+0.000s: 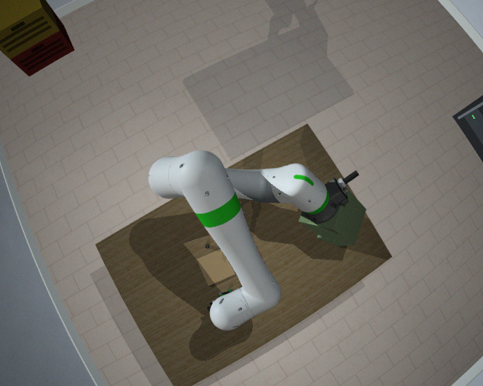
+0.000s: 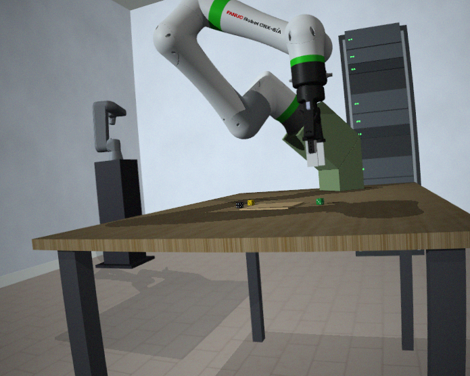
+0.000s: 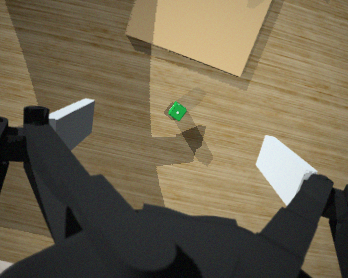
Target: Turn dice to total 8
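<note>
My hand is 10 cm above the green die. The rest, counted from my hand: tan mat (13 cm to the right, 11 cm below, 1 cm behind); then yellow die (22 cm to the right, 10 cm below, 9 cm behind); then black die (24 cm to the right, 10 cm below, 3 cm behind).
</note>
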